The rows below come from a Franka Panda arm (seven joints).
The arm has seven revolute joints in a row. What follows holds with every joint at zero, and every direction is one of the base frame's. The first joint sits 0.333 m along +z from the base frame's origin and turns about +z. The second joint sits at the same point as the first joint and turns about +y. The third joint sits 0.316 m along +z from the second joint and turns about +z. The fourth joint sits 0.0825 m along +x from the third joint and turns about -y. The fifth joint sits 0.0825 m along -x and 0.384 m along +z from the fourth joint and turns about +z. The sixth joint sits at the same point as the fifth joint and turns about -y. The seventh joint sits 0.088 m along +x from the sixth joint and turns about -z. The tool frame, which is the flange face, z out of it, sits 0.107 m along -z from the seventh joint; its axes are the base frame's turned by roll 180, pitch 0 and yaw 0 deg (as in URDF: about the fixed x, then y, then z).
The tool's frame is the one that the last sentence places.
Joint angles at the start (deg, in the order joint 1, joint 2, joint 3, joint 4, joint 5, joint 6, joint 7):
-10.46, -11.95, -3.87, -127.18, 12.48, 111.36, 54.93
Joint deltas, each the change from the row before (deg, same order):
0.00, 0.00, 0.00, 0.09, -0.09, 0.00, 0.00
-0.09, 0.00, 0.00, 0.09, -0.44, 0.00, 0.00
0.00, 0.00, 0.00, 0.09, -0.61, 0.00, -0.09
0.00, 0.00, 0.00, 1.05, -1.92, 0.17, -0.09
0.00, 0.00, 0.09, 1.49, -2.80, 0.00, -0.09
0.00, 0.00, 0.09, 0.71, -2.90, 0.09, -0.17
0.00, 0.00, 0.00, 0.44, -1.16, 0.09, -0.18
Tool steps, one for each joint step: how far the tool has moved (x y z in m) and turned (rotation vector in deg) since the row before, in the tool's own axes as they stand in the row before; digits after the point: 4 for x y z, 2 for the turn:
0.0001, -0.0002, -0.0007, 0.03, 0.11, -0.05
0.0011, 0.0003, -0.0009, -0.14, 0.39, -0.09
0.0006, 0.0001, -0.0007, -0.25, 0.51, -0.33
0.0022, -0.0024, -0.0089, -0.01, 2.10, -0.97
0.0027, -0.0032, -0.0122, -0.28, 2.93, -1.40
0.0028, -0.0007, -0.0060, -0.92, 2.65, -1.38
0.0018, -0.0006, -0.0038, -0.19, 1.18, -0.63

